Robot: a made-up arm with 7 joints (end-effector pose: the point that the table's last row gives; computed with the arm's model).
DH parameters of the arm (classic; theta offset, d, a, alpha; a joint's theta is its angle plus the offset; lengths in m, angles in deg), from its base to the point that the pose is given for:
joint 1: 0 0.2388 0 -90
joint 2: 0 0 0 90
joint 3: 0 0.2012 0.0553 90
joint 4: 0 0 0.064 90
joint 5: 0 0.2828 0 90
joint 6: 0 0 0.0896 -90
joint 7: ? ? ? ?
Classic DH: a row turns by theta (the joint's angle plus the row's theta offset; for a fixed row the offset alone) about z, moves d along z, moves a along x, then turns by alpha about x.
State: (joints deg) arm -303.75 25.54 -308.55 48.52 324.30 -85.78 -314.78
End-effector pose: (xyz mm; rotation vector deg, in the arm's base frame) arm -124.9 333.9 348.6 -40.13 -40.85 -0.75
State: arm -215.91 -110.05 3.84 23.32 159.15 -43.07 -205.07
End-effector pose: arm -23.9 71.0 383.3 -6.32 -95.45 -74.25
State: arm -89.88 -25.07 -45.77 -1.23 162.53 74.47 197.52
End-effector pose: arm -119.7 -224.4 121.1 26.74 -88.67 73.82
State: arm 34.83 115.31 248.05 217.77 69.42 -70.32 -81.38
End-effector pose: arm 133.5 353.6 150.0 -17.43 82.72 157.76
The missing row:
joint 7: 0 0.1144 0 0
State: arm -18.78 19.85 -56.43 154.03 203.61 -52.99 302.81
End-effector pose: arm 243.3 -260.0 574.9 -3.40 106.49 -84.39
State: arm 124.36 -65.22 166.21 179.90 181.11 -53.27 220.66
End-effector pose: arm 253.1 -423.3 318.7 93.93 -102.11 79.36
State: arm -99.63 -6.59 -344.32 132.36 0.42 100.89 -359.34
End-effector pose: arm 46.4 -309.0 663.9 111.27 -99.97 37.04
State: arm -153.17 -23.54 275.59 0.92 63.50 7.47 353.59
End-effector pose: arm -106.1 130.7 30.7 -145.72 -94.68 46.73
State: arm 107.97 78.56 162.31 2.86 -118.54 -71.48 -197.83
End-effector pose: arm 106.0 -20.0 329.4 -89.30 71.19 -70.90
